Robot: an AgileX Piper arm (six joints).
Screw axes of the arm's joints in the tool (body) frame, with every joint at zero. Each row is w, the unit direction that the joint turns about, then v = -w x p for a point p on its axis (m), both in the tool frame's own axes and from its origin. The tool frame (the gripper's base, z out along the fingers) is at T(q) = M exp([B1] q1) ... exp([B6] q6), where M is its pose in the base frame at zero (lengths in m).
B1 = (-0.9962, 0, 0.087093, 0, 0.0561, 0)
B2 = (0, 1, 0, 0.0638, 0, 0.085)
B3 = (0, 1, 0, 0.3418, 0, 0.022)
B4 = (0, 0, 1, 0, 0, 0)
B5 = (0, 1, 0, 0.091, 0, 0)
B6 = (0, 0, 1, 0, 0, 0)
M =
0.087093 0 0.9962 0.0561
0 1 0 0
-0.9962 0 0.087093 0.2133
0 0 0 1
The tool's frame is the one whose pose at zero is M.
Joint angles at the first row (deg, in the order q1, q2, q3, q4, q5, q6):
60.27 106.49 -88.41 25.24 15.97 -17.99
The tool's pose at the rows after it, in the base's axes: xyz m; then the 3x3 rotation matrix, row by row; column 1 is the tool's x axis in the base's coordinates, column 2 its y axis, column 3 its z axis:
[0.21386, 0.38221, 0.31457], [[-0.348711, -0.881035, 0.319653], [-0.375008, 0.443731, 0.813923], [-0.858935, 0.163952, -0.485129]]
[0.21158, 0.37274, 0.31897], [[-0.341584, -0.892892, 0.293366], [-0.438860, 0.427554, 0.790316], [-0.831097, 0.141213, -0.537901]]
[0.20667, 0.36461, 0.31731], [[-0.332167, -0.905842, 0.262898], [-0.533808, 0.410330, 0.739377], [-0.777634, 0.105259, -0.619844]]
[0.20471, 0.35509, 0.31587], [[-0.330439, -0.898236, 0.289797], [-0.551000, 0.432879, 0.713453], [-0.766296, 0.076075, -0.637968]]
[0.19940, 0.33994, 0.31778], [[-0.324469, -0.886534, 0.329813], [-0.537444, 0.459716, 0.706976], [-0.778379, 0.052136, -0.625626]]
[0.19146, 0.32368, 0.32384], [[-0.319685, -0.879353, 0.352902], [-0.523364, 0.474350, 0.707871], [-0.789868, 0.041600, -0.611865]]
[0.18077, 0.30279, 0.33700], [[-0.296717, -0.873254, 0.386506], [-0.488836, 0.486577, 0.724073], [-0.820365, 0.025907, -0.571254]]
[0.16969, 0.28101, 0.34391], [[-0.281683, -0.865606, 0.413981], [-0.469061, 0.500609, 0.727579], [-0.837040, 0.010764, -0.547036]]
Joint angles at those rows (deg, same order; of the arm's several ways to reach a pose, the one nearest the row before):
59.05 104.73 -88.41 25.25 19.79 -17.76
58.43 103.26 -88.41 22.87 24.94 -17.37
58.42 102.31 -88.41 18.29 31.32 -15.57
58.42 100.56 -86.06 14.12 31.29 -12.53
58.43 97.05 -81.59 10.65 28.87 -9.64
58.42 93.09 -77.72 8.65 27.74 -7.77
58.43 87.66 -73.59 6.54 25.96 -6.07
58.42 82.39 -69.10 3.85 24.93 -3.81

